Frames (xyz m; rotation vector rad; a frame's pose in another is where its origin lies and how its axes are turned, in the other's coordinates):
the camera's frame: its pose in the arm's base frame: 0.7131 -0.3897 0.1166 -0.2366 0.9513 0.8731
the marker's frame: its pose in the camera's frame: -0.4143 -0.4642 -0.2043 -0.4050 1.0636 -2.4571
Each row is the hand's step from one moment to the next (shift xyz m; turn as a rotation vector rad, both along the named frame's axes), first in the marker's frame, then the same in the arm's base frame.
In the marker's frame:
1: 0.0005 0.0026 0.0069 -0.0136 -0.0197 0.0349
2: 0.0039 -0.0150 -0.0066 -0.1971 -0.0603 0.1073
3: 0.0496 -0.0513 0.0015 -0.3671 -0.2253 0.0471
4: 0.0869 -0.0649 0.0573 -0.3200 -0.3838 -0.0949
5: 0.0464 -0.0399 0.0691 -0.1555 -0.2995 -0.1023
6: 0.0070 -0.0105 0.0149 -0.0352 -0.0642 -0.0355
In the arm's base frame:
1: 0.0071 -0.0008 -0.0021 0.0303 0.0293 0.0040
2: -0.0069 0.0056 0.0143 0.0650 0.2049 -0.0882
3: 0.0066 -0.0034 0.0710 -0.0372 0.4261 -0.0691
4: 0.0670 -0.0118 0.1020 -0.1798 0.4671 0.0906
5: 0.0732 0.0042 0.0561 -0.1510 0.2894 0.1334
6: 0.0151 0.0044 0.0116 -0.0460 0.0609 0.0282

